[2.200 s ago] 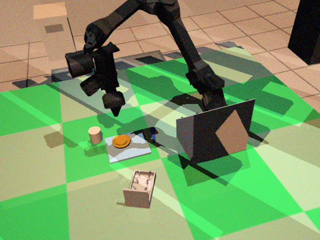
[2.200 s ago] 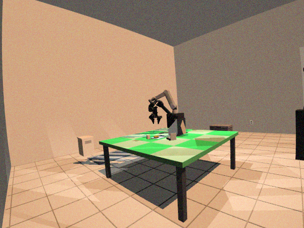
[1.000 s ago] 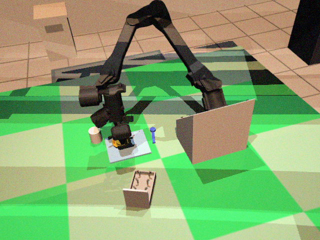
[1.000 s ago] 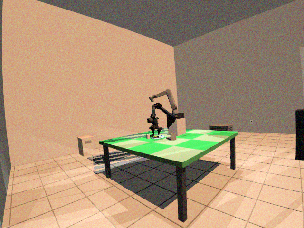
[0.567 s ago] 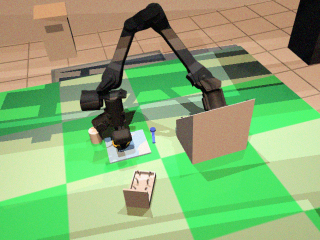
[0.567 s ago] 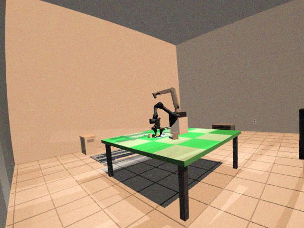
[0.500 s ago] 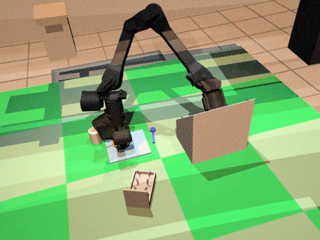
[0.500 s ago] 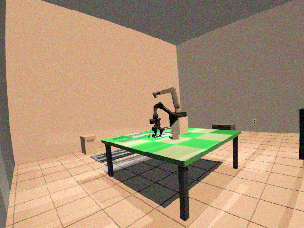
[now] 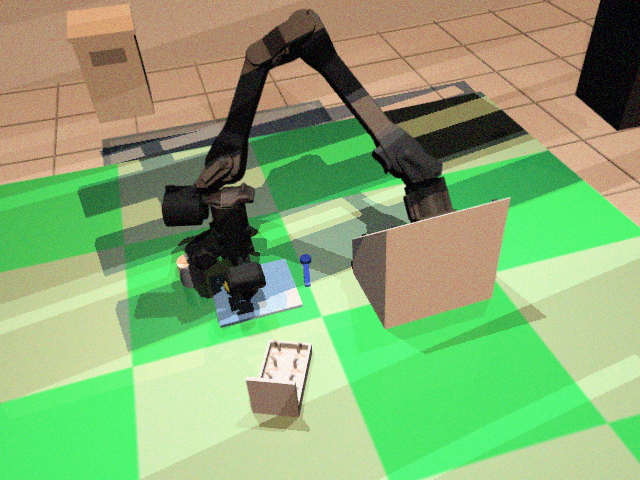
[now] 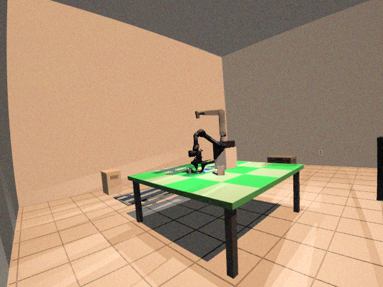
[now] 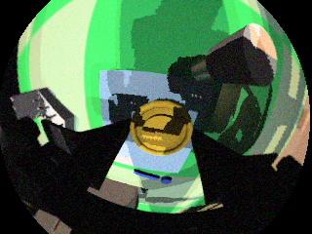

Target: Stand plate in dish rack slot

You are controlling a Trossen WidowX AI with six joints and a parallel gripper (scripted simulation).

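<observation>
My gripper tip is 20 mm past the pale blue mat and 20 mm to the right of it. Also, from my gripper tip: plate (10 mm above); then blue spoon (120 mm behind, 20 mm to the right); then dish rack (40 mm behind, 220 mm to the left, 20 mm above).
</observation>
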